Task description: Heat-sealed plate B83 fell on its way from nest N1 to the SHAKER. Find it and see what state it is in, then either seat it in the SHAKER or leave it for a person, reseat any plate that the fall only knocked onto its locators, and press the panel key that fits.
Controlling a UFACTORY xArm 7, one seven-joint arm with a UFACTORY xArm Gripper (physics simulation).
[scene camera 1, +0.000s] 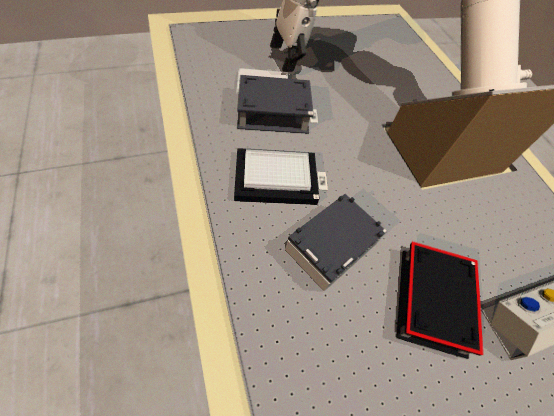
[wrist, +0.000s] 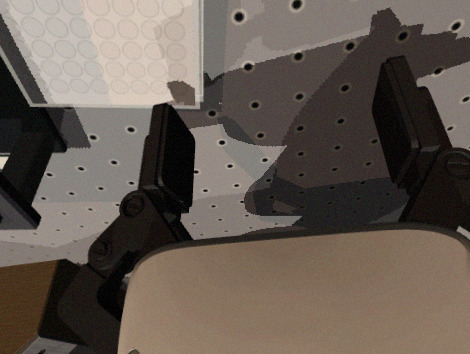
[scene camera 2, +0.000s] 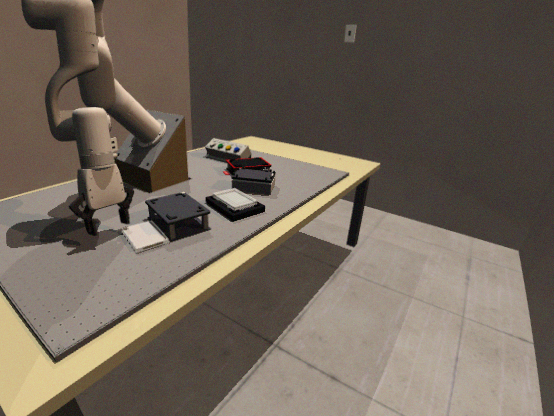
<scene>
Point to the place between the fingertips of my gripper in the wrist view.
273, 103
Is my gripper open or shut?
Open.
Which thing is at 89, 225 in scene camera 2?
My gripper.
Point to a shaker table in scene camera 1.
332, 240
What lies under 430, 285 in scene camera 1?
A red-edged black plate.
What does my gripper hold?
Nothing.
</scene>
